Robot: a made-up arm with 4 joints.
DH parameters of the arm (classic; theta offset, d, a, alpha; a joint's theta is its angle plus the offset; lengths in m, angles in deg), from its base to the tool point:
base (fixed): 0 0 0 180
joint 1: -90 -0.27 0.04 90
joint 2: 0 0.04 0.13 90
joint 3: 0 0.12 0.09 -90
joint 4: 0 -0.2 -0.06 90
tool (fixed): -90 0.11 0 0
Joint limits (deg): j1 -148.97..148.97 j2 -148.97..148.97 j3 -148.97..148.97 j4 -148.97..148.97
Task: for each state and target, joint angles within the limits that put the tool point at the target. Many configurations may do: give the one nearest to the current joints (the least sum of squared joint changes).
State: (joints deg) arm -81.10 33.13 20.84 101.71
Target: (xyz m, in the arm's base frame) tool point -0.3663 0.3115 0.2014
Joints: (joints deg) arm -50.52 31.35 34.80 94.71
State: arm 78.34 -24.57 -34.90 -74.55
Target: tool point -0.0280 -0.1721 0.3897
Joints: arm 124.93 -25.22 -4.16 -73.77
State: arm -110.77 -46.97 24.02 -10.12
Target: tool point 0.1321 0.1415 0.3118
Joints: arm -94.10 -85.06 -26.29 -30.24
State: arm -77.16 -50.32 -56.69 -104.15
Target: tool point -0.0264 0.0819 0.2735
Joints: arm -105.85 -41.35 -52.68 -109.28
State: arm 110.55 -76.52 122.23 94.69
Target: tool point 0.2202 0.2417 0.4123
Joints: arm 140.54 -54.82 146.12 103.42
